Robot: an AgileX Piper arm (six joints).
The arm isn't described. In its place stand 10 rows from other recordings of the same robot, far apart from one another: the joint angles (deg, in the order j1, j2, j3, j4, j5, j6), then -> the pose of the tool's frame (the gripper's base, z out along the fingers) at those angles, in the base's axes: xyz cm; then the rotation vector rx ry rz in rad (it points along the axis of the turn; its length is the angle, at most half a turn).
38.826, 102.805, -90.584, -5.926, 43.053, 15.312 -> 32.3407 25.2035 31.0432 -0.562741 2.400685 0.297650
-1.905, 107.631, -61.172, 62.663, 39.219, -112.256 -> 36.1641 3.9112 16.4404 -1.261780 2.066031 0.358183
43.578, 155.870, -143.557, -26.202, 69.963, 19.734 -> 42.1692 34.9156 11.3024 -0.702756 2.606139 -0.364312
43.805, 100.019, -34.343, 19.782, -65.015, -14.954 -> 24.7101 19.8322 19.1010 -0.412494 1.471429 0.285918
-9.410, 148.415, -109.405, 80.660, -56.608, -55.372 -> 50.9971 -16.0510 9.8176 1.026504 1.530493 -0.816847
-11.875, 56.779, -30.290, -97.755, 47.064, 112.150 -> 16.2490 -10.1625 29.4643 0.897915 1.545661 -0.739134
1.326, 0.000, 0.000, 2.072, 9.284, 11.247 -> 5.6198 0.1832 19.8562 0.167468 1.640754 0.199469
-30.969, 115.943, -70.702, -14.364, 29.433, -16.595 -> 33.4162 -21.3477 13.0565 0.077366 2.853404 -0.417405
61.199, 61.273, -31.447, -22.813, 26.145, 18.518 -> 10.6870 16.2117 23.6013 -1.209113 2.107032 0.263328
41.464, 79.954, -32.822, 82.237, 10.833, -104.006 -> 17.9259 18.1009 19.4210 -1.312609 1.946710 0.387864
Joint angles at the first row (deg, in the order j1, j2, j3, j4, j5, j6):
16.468, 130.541, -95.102, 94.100, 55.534, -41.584
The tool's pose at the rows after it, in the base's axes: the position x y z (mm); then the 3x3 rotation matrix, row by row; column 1 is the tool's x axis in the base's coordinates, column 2 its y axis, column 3 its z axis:
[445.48, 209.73, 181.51], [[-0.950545, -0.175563, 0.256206], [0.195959, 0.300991, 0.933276], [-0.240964, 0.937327, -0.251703]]
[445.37, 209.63, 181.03], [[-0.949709, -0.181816, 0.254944], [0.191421, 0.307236, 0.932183], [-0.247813, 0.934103, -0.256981]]
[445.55, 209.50, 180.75], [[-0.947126, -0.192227, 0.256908], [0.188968, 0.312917, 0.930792], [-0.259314, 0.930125, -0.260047]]
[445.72, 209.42, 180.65], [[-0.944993, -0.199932, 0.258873], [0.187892, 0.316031, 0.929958], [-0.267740, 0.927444, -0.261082]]
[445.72, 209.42, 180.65], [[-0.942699, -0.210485, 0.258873], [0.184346, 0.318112, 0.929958], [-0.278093, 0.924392, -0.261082]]
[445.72, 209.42, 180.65], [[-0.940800, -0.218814, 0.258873], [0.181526, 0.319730, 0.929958], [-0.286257, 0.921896, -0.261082]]
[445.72, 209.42, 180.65], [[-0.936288, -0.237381, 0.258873], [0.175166, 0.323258, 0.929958], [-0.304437, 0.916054, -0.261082]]
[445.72, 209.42, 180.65], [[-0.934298, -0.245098, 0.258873], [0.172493, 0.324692, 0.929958], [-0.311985, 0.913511, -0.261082]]
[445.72, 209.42, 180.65], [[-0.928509, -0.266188, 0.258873], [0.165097, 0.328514, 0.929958], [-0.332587, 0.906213, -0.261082]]
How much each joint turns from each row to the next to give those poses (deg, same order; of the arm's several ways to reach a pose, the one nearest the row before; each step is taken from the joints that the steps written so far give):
0.001, 0.000, -0.001, -1.209, -0.107, 0.001
0.000, 0.001, -0.001, -0.368, -0.095, -0.245
-0.001, 0.000, 0.000, -0.126, -0.197, -0.614
0.000, -0.001, 0.004, 0.002, -0.136, -0.495
0.000, 0.000, 0.000, 0.000, 0.000, -0.640
0.000, 0.000, 0.000, 0.000, 0.000, -0.507
0.000, 0.000, 0.000, 0.000, 0.000, -1.134
0.000, 0.000, 0.000, 0.000, 0.000, -0.472
0.000, 0.000, 0.000, 0.000, 0.000, -1.298

